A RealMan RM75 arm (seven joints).
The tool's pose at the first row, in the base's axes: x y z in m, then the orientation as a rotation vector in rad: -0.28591, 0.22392, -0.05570, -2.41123, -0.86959, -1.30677
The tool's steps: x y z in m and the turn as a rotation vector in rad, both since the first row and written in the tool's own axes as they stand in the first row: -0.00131, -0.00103, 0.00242, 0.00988, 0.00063, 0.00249; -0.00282, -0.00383, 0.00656, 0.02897, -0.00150, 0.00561; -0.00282, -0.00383, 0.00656, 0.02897, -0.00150, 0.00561; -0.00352, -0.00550, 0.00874, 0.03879, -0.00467, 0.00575; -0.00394, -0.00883, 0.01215, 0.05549, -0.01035, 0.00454; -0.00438, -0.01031, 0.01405, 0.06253, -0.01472, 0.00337; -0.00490, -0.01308, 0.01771, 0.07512, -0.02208, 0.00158; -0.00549, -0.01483, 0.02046, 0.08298, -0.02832, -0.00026; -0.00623, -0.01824, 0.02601, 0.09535, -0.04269, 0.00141
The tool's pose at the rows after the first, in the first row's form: -0.28547, 0.22542, -0.05819, -2.40350, -0.87056, -1.29924; -0.28505, 0.22907, -0.06190, -2.39117, -0.87548, -1.28168; -0.28505, 0.22907, -0.06190, -2.39117, -0.87548, -1.28168; -0.28491, 0.23118, -0.06378, -2.38636, -0.88042, -1.27092; -0.28486, 0.23530, -0.06621, -2.37817, -0.89069, -1.25286; -0.28468, 0.23723, -0.06771, -2.37625, -0.89635, -1.24333; -0.28416, 0.24100, -0.07033, -2.37240, -0.90591, -1.22669; -0.28364, 0.24349, -0.07245, -2.37120, -0.91319, -1.21476; -0.28234, 0.24860, -0.07634, -2.37352, -0.91983, -1.18945
